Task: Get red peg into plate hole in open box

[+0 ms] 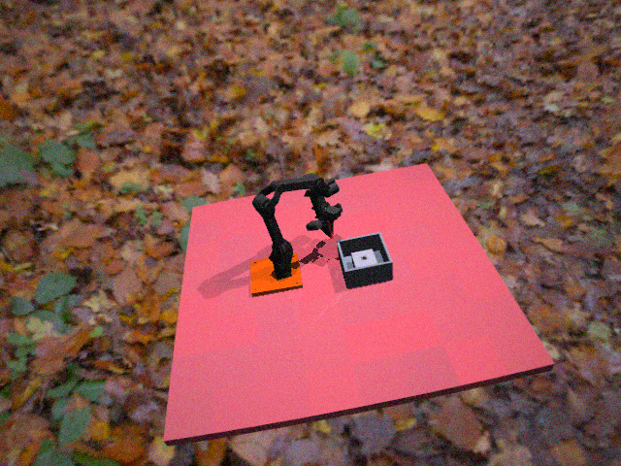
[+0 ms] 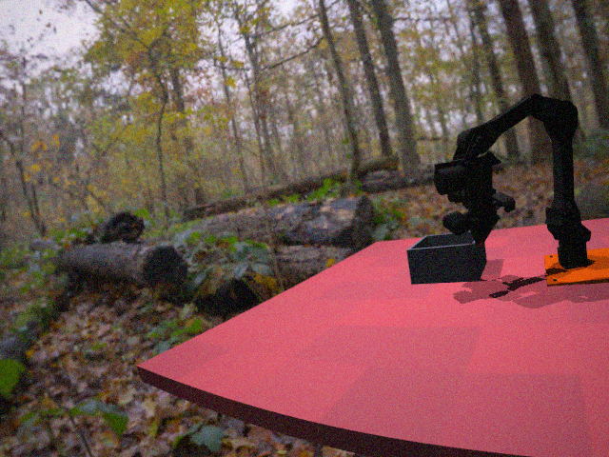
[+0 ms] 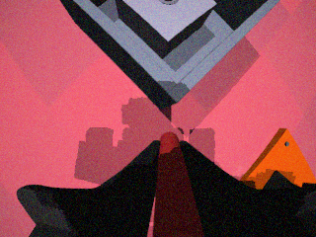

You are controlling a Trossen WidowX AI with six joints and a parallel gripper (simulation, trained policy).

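Right now my gripper tip is 140 mm to the left of the pale plate, 90 mm short of it and 60 mm above it. The rest, counted from my gripper tip: red peg: 30 mm above, 10 mm to the left; then grey box: 140 mm to the right, 90 mm ahead, 80 mm below.
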